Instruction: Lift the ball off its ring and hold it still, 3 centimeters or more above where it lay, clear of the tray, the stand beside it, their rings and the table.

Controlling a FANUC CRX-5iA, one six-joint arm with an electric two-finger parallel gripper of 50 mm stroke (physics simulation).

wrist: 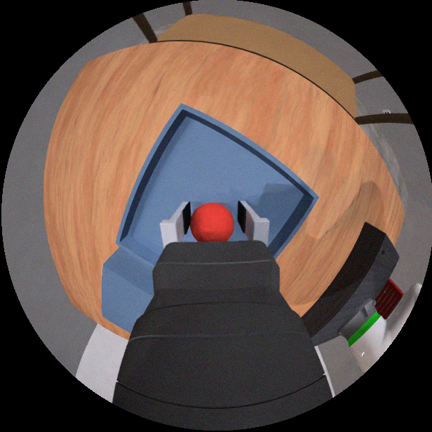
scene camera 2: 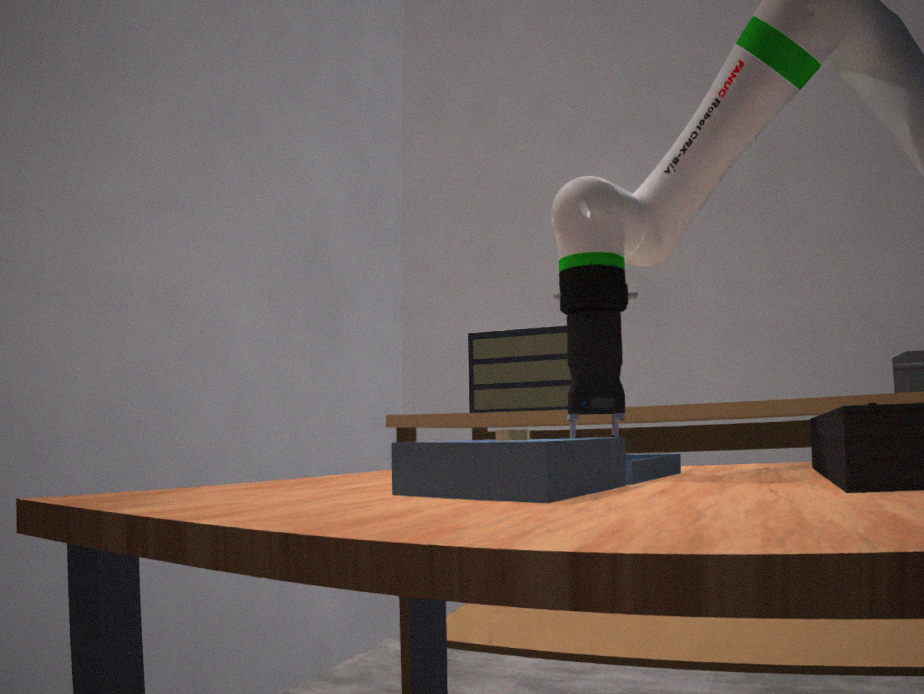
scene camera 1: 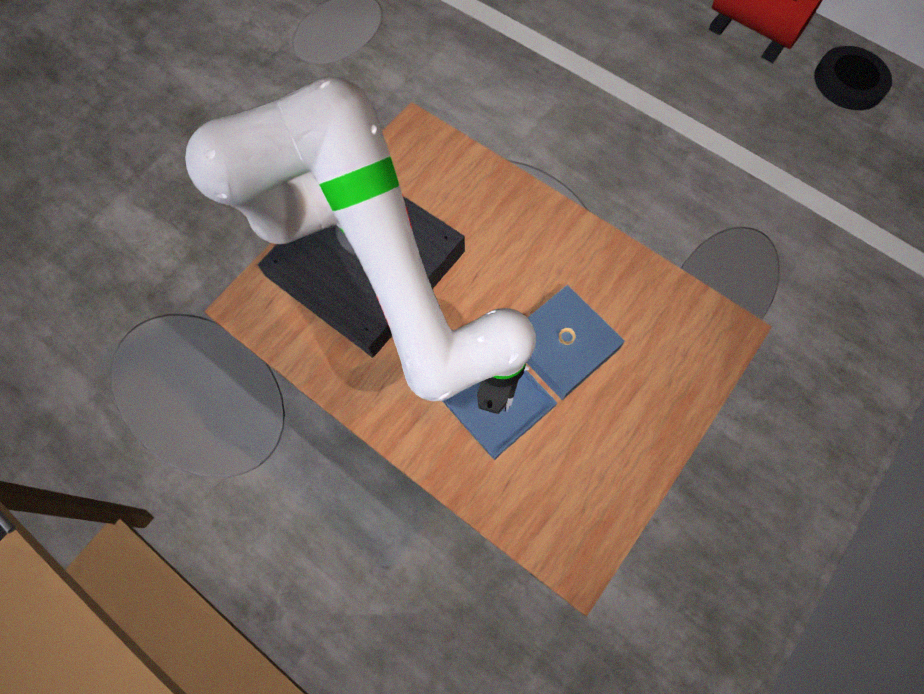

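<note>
A red ball [wrist: 212, 223] shows in the wrist view inside the blue tray [scene camera 1: 495, 454] [scene camera 2: 654, 467] [wrist: 249, 146]. The ring under the ball is hidden. My gripper [scene camera 2: 594, 436] [wrist: 213, 210] is open and points down over the tray. In the wrist view its two fingers stand on the left and right of the ball, with a gap on each side. The blue stand [scene camera 1: 584, 366] [scene camera 2: 470, 472] [wrist: 125, 295] is beside the tray, and a pale ring [scene camera 1: 566, 328] [scene camera 2: 513, 434] sits on its top. In scene camera 1 the arm hides the ball.
The tray and stand are on a wooden table [scene camera 1: 642, 448] [scene camera 2: 261, 515] [wrist: 100, 150], with a narrow gap between them. The tray's raised walls surround the ball. The arm's dark base plate [scene camera 1: 321, 298] [scene camera 2: 881, 451] [wrist: 350, 280] is on the same table. The stand is taller than the tray.
</note>
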